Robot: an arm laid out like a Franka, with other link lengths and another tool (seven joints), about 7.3 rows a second.
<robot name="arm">
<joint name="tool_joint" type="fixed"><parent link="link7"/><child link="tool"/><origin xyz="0.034 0.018 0.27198" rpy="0 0.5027 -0.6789"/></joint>
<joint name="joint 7" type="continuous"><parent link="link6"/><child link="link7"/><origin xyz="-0.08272 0 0" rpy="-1.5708 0 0"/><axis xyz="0 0 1"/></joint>
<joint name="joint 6" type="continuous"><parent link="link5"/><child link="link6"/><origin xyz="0 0 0" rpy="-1.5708 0 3.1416"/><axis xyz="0 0 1"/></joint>
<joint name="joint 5" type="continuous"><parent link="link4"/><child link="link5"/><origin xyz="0.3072 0.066 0" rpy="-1.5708 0 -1.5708"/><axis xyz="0 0 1"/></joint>
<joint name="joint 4" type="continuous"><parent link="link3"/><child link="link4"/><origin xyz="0 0.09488 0" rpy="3.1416 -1.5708 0"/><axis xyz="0 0 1"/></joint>
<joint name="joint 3" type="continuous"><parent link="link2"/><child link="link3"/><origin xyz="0.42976 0 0" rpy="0 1.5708 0"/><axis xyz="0 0 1"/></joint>
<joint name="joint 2" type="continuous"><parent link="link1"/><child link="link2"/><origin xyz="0 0 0" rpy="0 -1.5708 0"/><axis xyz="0 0 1"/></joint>
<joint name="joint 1" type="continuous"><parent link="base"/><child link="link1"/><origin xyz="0 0 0.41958" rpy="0 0 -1.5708"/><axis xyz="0 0 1"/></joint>
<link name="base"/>
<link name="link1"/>
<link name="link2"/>
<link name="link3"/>
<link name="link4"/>
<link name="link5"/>
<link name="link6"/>
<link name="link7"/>
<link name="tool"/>
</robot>
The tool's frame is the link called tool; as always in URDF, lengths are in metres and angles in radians. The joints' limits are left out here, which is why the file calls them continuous.
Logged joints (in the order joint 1, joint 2, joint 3, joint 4, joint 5, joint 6, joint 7), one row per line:
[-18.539 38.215 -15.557 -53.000 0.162 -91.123 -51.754]
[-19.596 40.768 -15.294 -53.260 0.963 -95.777 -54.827]
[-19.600 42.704 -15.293 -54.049 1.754 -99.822 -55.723]
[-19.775 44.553 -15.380 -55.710 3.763 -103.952 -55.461]
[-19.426 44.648 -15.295 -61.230 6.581 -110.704 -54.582]
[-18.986 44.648 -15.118 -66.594 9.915 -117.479 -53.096]
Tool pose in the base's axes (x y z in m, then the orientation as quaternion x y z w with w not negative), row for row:
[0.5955 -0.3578 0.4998 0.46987 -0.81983 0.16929 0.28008]
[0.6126 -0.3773 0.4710 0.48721 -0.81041 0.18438 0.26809]
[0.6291 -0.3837 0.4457 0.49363 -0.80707 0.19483 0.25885]
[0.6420 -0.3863 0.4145 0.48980 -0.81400 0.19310 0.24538]
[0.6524 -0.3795 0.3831 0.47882 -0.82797 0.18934 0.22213]
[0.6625 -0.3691 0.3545 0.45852 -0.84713 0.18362 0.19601]
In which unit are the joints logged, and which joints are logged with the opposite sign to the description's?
The joints are logged in degrees. Opposite sign: joint 6.
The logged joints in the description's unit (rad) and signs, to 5 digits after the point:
[-0.32357 0.66698 -0.27152 -0.92502 0.00283 1.59040 -0.90328]
[-0.34201 0.71154 -0.26693 -0.92956 0.01681 1.67162 -0.95691]
[-0.34208 0.74533 -0.26691 -0.94333 0.03061 1.74222 -0.97255]
[-0.34514 0.77760 -0.26843 -0.97232 0.06568 1.81430 -0.96798]
[-0.33905 0.77925 -0.26695 -1.06867 0.11486 1.93215 -0.95264]
[-0.33137 0.77925 -0.26386 -1.16228 0.17305 2.05040 -0.92670]

